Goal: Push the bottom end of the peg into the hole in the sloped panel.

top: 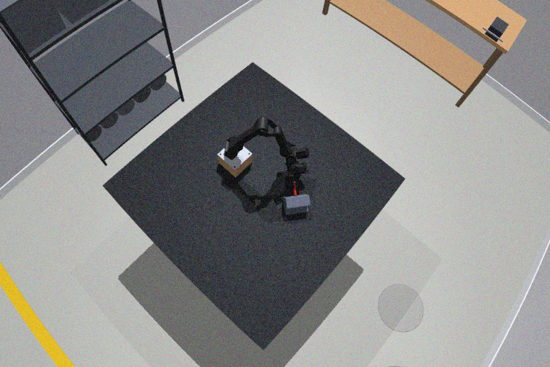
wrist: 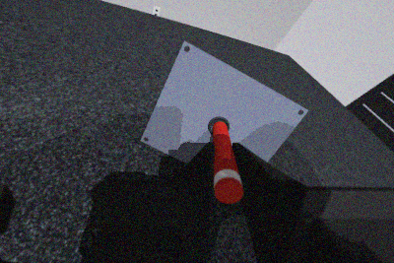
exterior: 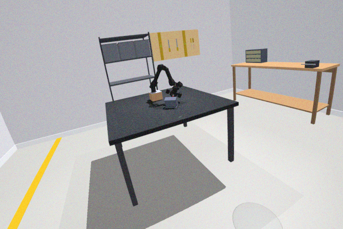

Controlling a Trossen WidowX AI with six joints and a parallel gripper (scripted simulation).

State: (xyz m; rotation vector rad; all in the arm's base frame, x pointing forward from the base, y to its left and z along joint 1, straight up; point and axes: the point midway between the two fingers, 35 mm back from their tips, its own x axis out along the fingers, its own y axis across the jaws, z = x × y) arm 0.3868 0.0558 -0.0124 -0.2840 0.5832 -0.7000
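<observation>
Now: the grey sloped panel 50 mm to the right of my gripper tip, 40 mm ahead of it and 30 mm below it. Round my gripper tip: red peg: 10 mm to the left, 10 mm behind, 10 mm above.
</observation>
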